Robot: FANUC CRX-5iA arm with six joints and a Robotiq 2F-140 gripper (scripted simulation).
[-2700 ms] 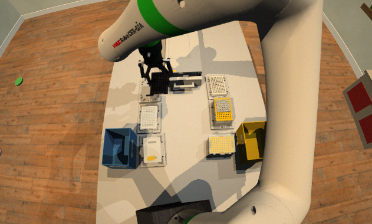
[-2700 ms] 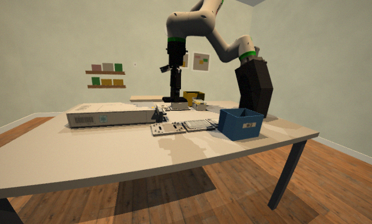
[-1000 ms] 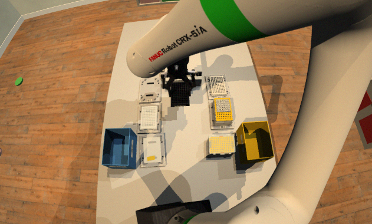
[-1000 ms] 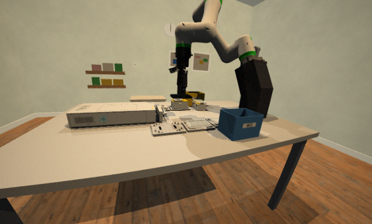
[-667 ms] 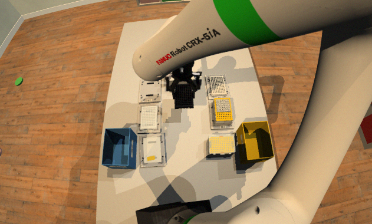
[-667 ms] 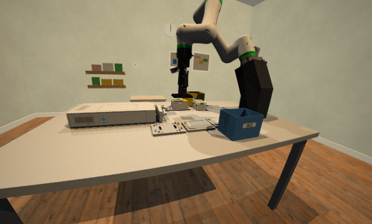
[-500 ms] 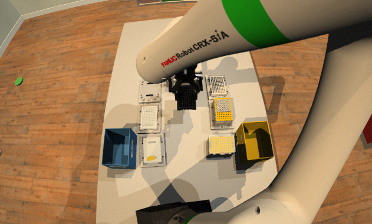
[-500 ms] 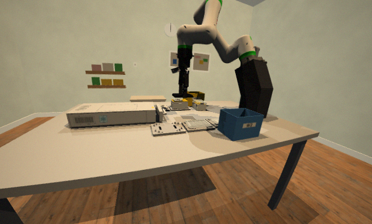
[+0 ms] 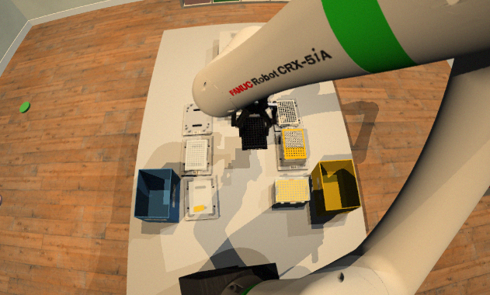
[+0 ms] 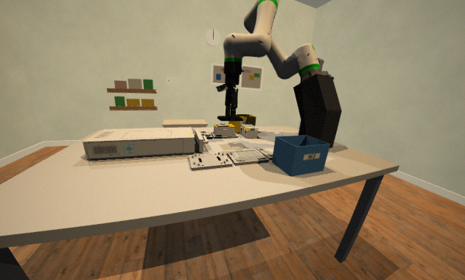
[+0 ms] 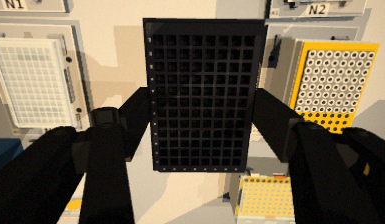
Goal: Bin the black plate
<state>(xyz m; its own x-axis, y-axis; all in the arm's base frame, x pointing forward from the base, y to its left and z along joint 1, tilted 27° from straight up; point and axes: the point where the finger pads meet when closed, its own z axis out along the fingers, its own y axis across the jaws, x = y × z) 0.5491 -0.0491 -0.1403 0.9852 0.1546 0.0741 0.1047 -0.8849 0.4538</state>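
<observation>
Right now my hand is 17 cm past the yellow waste bin W1, 31 cm to the left of it and 13 cm above it. From my hand the other things lie so: white plate 4 cm behind, 22 cm to the left, 15 cm below; yellow rack 16 cm to the right, 11 cm below; black plate 2 cm below.
</observation>
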